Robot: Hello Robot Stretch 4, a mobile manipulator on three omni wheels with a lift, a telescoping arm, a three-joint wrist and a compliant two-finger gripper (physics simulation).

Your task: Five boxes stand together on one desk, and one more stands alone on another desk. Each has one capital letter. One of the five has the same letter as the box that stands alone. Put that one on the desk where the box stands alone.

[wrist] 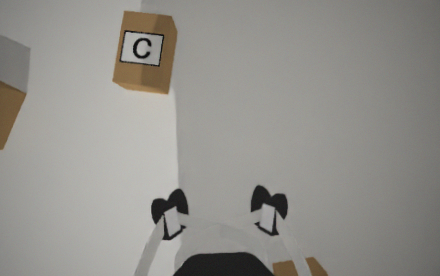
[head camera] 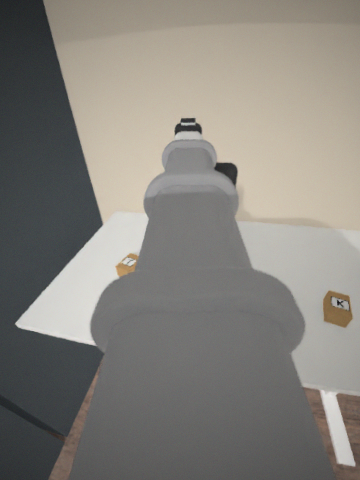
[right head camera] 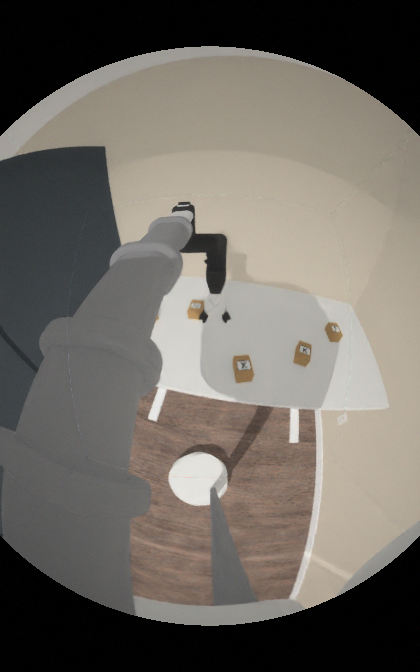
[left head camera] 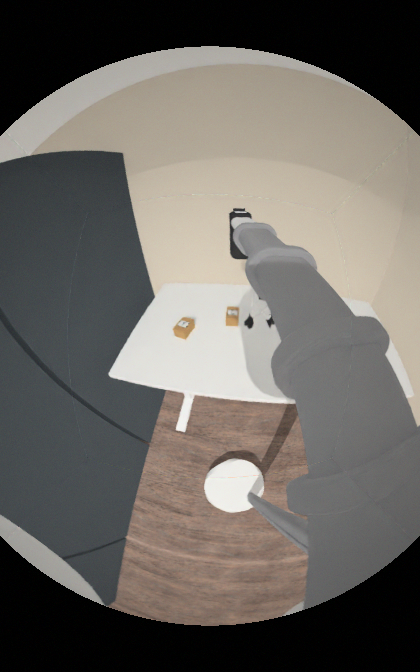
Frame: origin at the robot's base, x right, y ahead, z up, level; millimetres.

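Seen in the pictures: gripper, fingertip midpoint: [wrist: 219, 202].
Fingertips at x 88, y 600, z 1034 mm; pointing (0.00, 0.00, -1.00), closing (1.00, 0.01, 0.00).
Offsets run from my fingertips to a thing's top centre. Level surfaces: height alone.
My gripper [left head camera: 260, 322] [right head camera: 215, 317] [wrist: 219, 202] is open and empty above the white desk {dz -112 mm} [head camera: 60, 310] [left head camera: 145, 365] [right head camera: 365, 385] [wrist: 350, 125]. The orange box C {dx -88, dy +175, dz -62 mm} [left head camera: 232, 317] [right head camera: 195, 310] [wrist: 142, 48] stands ahead and left of the fingers in the wrist view. Box X [right head camera: 243, 370] [wrist: 317, 267] is behind and right of them, partly cut off in the wrist view. Box K {dx +379, dy -92, dz -62 mm} [head camera: 337, 310] [right head camera: 302, 354] is farther right. A far-right box [right head camera: 333, 332] and a left box {dx -321, dy +110, dz -62 mm} [head camera: 126, 267] [left head camera: 184, 328] [wrist: 11, 110] have letters hard to read. The lone box does not show.
A dark panel [head camera: 45, 200] [left head camera: 75, 300] stands left of the desk. A beige wall [head camera: 280, 125] [right head camera: 280, 200] is behind it. A round white disc [left head camera: 230, 485] [right head camera: 195, 477] is on the wooden floor in front. The grey arm covers part of the desk in the head views.
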